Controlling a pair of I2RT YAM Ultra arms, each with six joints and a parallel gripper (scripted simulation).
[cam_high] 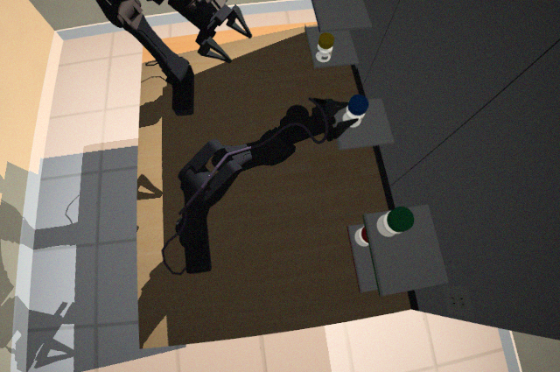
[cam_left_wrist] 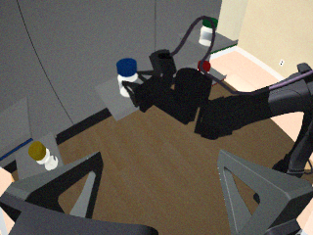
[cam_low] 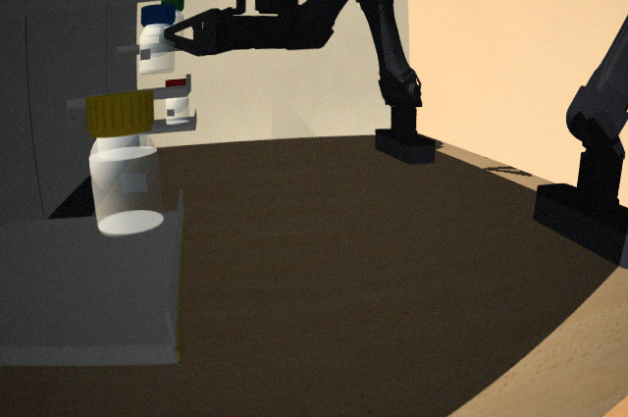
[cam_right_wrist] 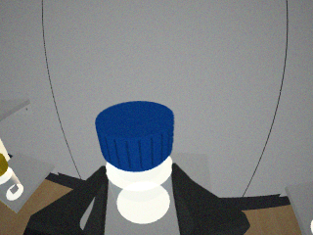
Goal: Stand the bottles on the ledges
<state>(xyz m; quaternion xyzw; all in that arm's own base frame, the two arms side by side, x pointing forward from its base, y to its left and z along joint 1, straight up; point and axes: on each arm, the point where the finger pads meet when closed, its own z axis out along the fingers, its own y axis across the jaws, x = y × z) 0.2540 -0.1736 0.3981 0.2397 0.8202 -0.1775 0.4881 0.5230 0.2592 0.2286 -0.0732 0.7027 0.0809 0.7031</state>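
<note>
My right hand is 1 cm short of the blue-capped bottle and 1 cm above it. Also, from my right hand: red-capped bottle: 34 cm to the right, 13 cm below, 1 cm behind; green-capped bottle: 33 cm to the right, 6 cm above; yellow-capped bottle: 34 cm to the left, 13 cm below, 2 cm ahead.
My left hand is 30 cm short of the blue-capped bottle, 14 cm to the left of it and 18 cm above it. Also, from my left hand: yellow strip (27 cm ahead, 26 cm to the left, 36 cm below); blue strip (27 cm ahead, 26 cm to the left, 16 cm below); yellow-capped bottle (31 cm ahead, 20 cm to the left, 30 cm below).
</note>
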